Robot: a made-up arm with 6 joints.
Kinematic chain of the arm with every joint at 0, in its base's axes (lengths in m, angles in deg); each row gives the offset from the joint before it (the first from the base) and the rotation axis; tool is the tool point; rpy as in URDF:
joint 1: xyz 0 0 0.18 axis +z
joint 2: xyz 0 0 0 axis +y
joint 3: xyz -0.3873 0 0.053 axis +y
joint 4: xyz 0.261 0 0.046 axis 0.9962 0 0.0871
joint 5: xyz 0 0 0 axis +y
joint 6: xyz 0.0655 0 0.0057 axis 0.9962 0 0.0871
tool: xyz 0 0 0 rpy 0 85 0
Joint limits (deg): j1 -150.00..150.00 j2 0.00..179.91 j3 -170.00..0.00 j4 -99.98..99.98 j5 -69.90..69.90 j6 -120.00..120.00
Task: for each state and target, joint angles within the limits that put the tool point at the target. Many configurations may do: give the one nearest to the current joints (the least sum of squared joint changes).
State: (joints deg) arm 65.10 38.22 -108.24 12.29 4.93 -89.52
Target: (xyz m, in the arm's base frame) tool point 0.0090 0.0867 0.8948
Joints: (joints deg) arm 84.64 85.68 -154.86 10.99 -3.94 -89.52
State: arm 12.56 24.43 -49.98 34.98 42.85 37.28
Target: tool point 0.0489 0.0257 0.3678
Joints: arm 5.85 44.54 -19.34 29.07 40.08 37.28
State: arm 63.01 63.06 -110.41 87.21 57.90 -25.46
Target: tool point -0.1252 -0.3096 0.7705
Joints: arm 76.66 40.38 -133.85 91.66 50.07 -25.46
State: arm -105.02 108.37 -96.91 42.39 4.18 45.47
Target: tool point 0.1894 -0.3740 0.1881
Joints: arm -64.65 123.51 -56.03 42.14 14.44 45.47
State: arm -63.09 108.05 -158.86 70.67 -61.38 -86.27
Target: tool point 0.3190 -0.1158 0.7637
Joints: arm -9.89 104.54 -141.67 73.85 -69.90 -86.27
